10 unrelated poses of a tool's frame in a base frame.
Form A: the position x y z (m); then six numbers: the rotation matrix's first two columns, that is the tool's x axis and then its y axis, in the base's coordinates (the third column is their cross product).
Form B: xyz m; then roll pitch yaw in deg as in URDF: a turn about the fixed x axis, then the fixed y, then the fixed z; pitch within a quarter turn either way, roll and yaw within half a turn. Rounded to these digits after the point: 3 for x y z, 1 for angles.
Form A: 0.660 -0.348 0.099 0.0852 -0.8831 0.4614 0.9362 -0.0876 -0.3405
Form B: 0.660 -0.348 0.099 -22.6 -27.5 -84.5
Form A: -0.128 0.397 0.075 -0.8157 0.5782 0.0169 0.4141 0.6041 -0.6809
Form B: -0.128 0.397 0.075 -137.1 -1.0 144.7
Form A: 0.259 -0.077 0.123 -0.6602 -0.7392 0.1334 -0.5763 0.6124 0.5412
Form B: 0.259 -0.077 0.123 146.9 -7.7 -131.8
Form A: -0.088 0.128 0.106 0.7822 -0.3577 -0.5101 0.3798 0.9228 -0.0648
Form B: -0.088 0.128 0.106 -4.3 30.7 -24.6
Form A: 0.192 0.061 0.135 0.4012 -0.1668 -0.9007 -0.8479 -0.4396 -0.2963
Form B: 0.192 0.061 0.135 -137.0 64.2 -22.6
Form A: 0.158 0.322 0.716 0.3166 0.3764 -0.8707 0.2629 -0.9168 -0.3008
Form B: 0.158 0.322 0.716 -142.3 60.5 49.9
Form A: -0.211 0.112 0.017 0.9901 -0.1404 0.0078 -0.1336 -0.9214 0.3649
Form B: -0.211 0.112 0.017 158.6 -0.4 -8.1
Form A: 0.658 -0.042 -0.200 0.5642 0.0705 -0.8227 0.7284 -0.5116 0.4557
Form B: 0.658 -0.042 -0.200 126.7 55.4 7.1
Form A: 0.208 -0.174 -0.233 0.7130 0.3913 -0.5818 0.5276 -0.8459 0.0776
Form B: 0.208 -0.174 -0.233 174.5 35.6 28.8
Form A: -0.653 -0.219 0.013 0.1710 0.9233 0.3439 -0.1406 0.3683 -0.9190
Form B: -0.653 -0.219 0.013 -78.2 -20.1 79.5
